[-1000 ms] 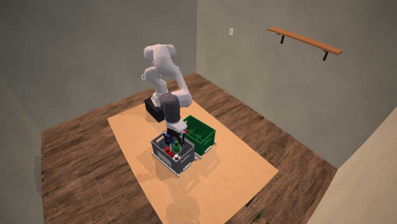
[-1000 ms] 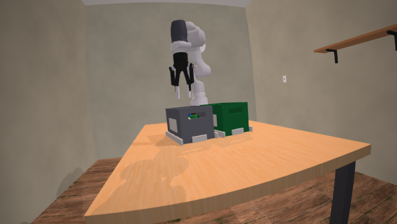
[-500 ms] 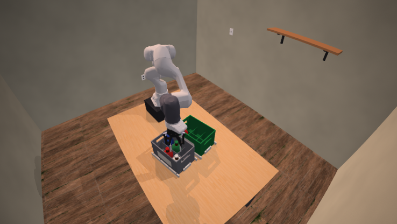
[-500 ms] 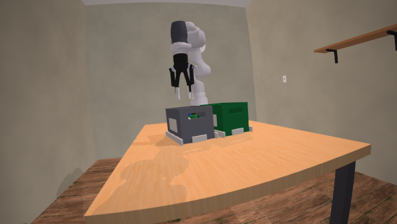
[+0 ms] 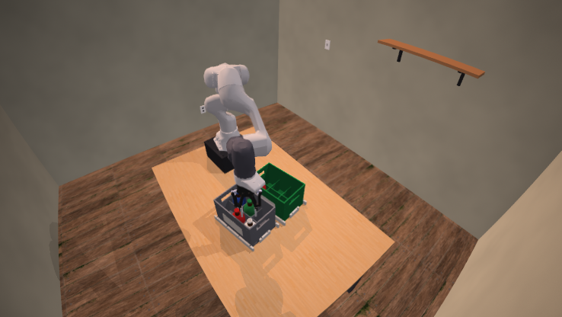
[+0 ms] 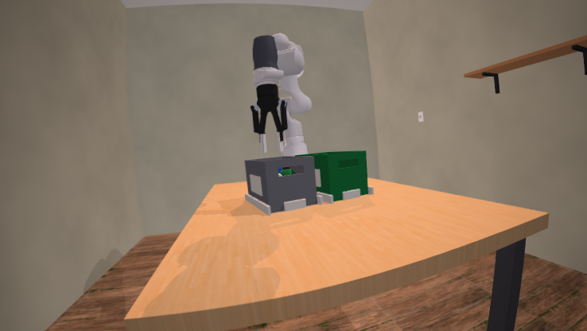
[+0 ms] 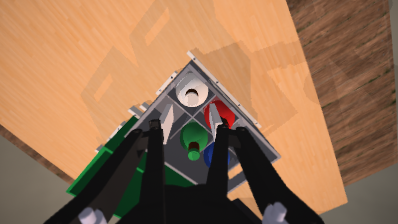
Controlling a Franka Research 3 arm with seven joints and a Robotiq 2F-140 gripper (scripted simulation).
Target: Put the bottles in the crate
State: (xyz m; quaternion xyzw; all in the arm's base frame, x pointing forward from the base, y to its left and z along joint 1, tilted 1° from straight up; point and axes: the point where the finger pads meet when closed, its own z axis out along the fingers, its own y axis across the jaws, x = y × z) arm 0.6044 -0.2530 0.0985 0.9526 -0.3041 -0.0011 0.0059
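The white-labelled bottle is 150 mm below my hand. From my hand the other things lie so: grey crate 150 mm below, 90 mm behind, 30 mm to the left; then blue-label bottle 190 mm behind, 150 mm below, 50 mm to the left; then green-label bottle 150 mm below, 100 mm behind, 70 mm to the left.
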